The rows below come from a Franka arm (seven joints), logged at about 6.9 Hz.
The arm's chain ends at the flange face. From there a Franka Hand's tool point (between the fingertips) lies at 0.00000 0.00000 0.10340 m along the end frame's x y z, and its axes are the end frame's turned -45 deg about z.
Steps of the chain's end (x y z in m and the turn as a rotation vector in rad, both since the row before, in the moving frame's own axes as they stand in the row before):
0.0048, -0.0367, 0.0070, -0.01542, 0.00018, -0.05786
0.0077, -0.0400, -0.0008, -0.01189, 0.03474, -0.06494
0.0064, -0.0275, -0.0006, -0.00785, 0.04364, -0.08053
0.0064, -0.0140, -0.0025, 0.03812, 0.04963, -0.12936
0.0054, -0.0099, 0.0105, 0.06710, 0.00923, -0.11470
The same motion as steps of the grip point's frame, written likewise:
0.0283, -0.0214, 0.0070, -0.01103, -0.01078, -0.05786
0.0355, -0.0195, -0.0009, -0.03297, 0.01616, -0.06494
0.0267, -0.0113, -0.0007, -0.03641, 0.02531, -0.08053
0.0209, -0.0049, -0.0027, -0.00814, 0.06205, -0.12936
0.0161, -0.0077, 0.0103, 0.04092, 0.05397, -0.11470

